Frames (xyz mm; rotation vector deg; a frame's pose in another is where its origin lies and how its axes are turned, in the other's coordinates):
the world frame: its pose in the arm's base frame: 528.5 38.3 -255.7 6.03 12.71 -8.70
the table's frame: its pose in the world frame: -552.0 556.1 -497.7 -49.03 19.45 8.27
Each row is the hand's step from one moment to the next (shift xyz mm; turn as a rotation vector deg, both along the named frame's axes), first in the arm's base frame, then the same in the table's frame.
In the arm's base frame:
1: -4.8 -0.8 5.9 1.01 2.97 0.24
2: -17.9 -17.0 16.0 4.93 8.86 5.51
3: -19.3 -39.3 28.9 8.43 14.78 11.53
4: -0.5 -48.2 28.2 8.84 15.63 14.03
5: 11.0 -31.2 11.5 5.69 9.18 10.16
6: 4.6 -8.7 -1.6 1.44 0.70 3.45
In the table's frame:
1: -7.2 -2.6 0.7 0.41 1.82 2.53
2: -22.0 -16.9 -9.8 0.17 2.10 11.35
3: -28.1 -40.9 -17.1 -0.84 2.09 20.43
4: -11.3 -52.8 -14.2 -1.97 1.17 22.67
5: 5.8 -33.6 -7.9 -1.80 -0.57 14.71
6: 5.5 -7.1 -4.3 -0.78 -1.89 3.21

